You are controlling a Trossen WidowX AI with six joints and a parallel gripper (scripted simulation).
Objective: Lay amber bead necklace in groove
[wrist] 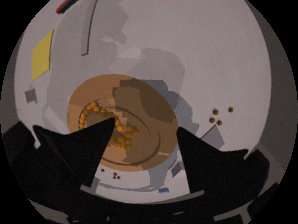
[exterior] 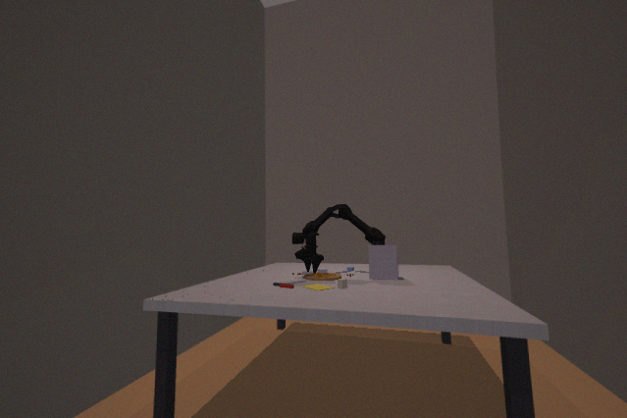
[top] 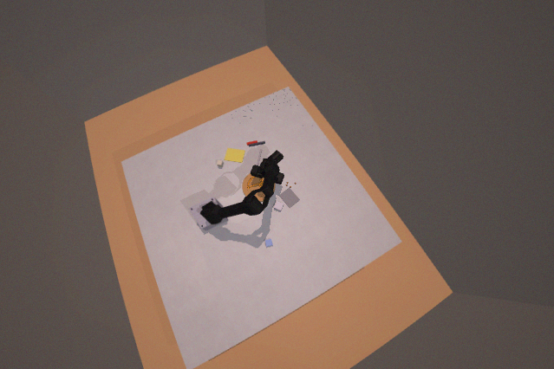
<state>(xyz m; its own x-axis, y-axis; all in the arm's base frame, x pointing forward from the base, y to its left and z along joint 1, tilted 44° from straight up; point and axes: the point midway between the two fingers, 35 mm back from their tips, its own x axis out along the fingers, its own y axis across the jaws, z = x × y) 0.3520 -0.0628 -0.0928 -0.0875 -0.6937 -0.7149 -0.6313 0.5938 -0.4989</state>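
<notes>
My gripper tip is 70 mm past the round bead board and 20 mm above it. Also, from my gripper tip: thin grey bar 170 mm to the left, 40 mm ahead, 20 mm below; red-handled tool 280 mm to the left, 60 mm ahead, 20 mm below; grey square plate 160 mm to the right, 50 mm ahead, 20 mm below.
</notes>
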